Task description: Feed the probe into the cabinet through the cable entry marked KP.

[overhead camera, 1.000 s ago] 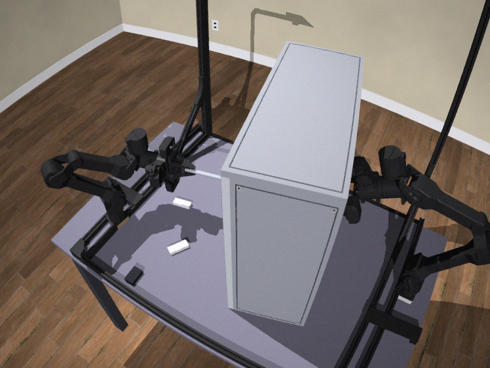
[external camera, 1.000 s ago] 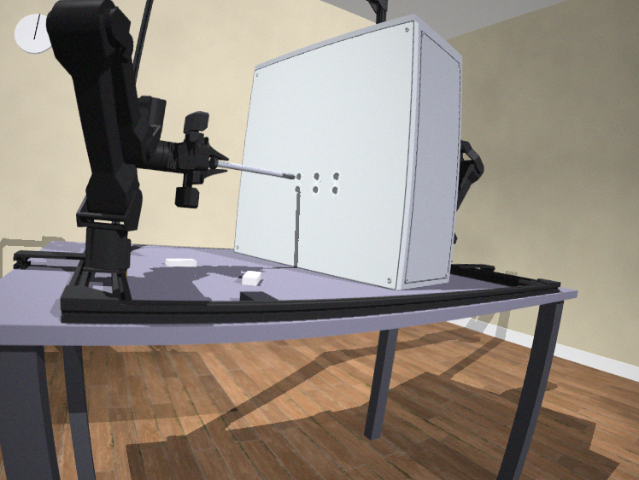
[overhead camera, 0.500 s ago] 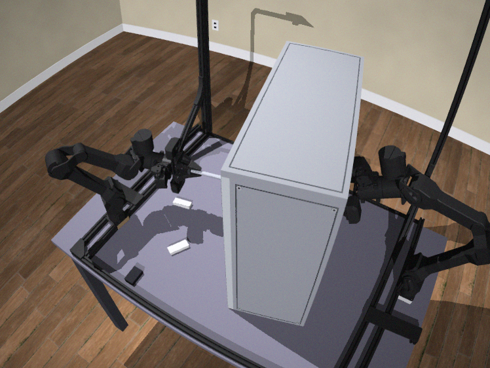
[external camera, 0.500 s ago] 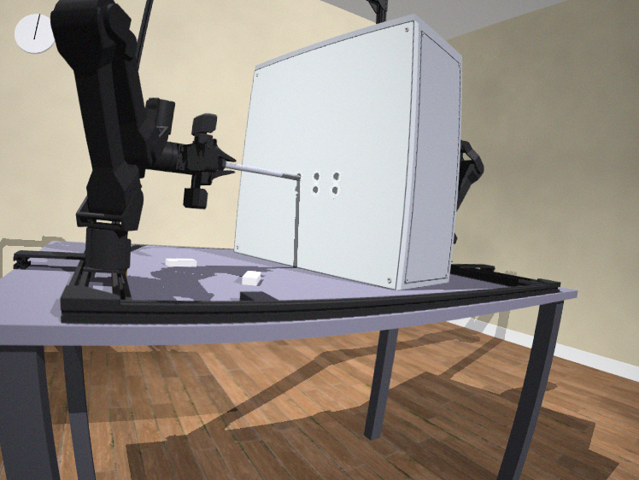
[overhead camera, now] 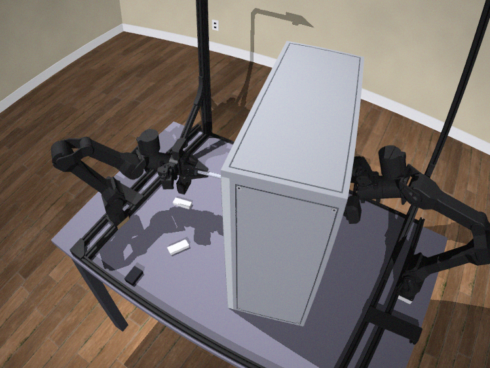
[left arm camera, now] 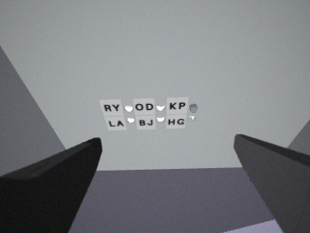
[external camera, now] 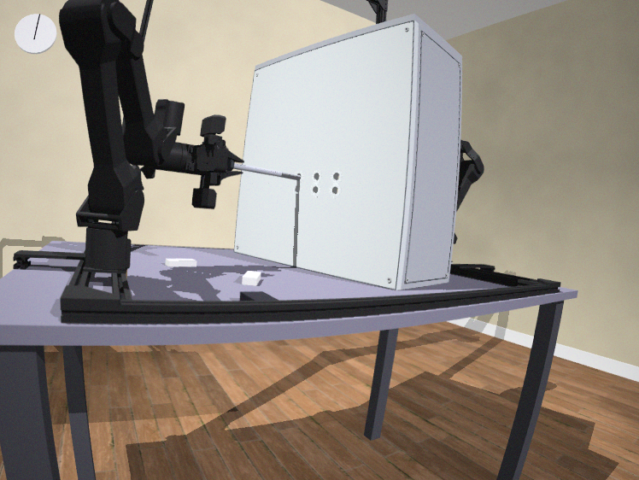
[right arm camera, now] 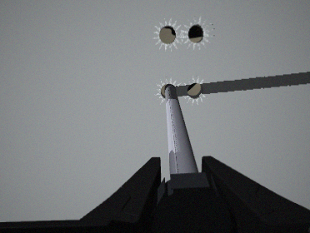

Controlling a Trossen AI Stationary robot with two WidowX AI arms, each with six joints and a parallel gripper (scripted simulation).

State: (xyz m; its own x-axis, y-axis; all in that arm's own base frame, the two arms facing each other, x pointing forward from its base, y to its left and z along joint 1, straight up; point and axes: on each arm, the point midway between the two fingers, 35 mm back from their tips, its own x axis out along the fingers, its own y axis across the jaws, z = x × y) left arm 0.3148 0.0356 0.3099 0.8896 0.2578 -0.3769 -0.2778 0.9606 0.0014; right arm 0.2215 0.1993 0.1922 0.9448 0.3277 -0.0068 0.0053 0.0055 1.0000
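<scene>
Right now my right hand is 10 cm to the right of the probe. The rest, counted from my right hand: black block: 30 cm ahead, 12 cm to the right, 20 cm below.
</scene>
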